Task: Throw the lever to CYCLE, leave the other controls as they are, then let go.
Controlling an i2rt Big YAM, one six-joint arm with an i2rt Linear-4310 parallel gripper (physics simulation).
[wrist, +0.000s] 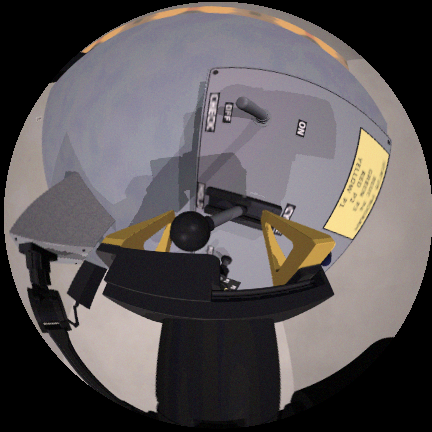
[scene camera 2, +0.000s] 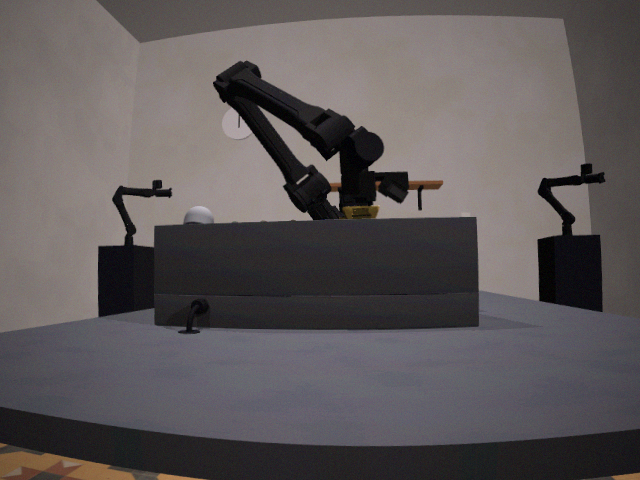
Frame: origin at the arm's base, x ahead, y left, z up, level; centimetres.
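Seen in the pictures: gripper, fingertip midpoint: [wrist: 217,214].
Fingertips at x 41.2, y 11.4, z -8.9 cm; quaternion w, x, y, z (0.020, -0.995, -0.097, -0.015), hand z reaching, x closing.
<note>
Offsets run from my fingertips to a thing's middle. "pt": to the spot under its first point.
The lever has a black ball knob @(pt dx -2.4, dy +0.0, dz +3.2 cm) [wrist: 190,231] on a grey rod @(pt dx +1.3, dy -0.8, dz -0.9 cm) [wrist: 227,217] that rises from a black slot @(pt dx +5.9, dy +1.2, dz -2.0 cm) [wrist: 265,204]. It leans toward the slot's left end in the wrist view, away from the partly covered CYCLE label @(pt dx +9.6, dy +0.9, dz -1.7 cm) [wrist: 288,212] at the right end. My gripper [wrist: 217,214] is open, with yellow fingers on either side of the lever. The knob is close to the left finger; contact cannot be told. In the scene view, yellow finger parts show above the grey console @(dx +10.0, dy -6.5, dz -4.6 cm) [scene camera 2: 315,258], which hides the fingertips and lever.
A toggle switch @(dx +1.3, dy +11.0, dz -2.0 cm) [wrist: 252,110] leans toward OFF. Below the lever are a small black control @(dx +3.9, dy -12.9, dz -2.6 cm) [wrist: 226,261], partly hidden, and a blue part @(pt dx +18.3, dy -3.2, dz +3.4 cm) [wrist: 327,259] by the right finger. A yellow label sheet @(pt dx +16.9, dy +8.6, dz +1.3 cm) [wrist: 357,185] is at right. A white dome @(pt dx +21.8, dy -23.8, dz +5.1 cm) [scene camera 2: 199,214] stands on the console.
</note>
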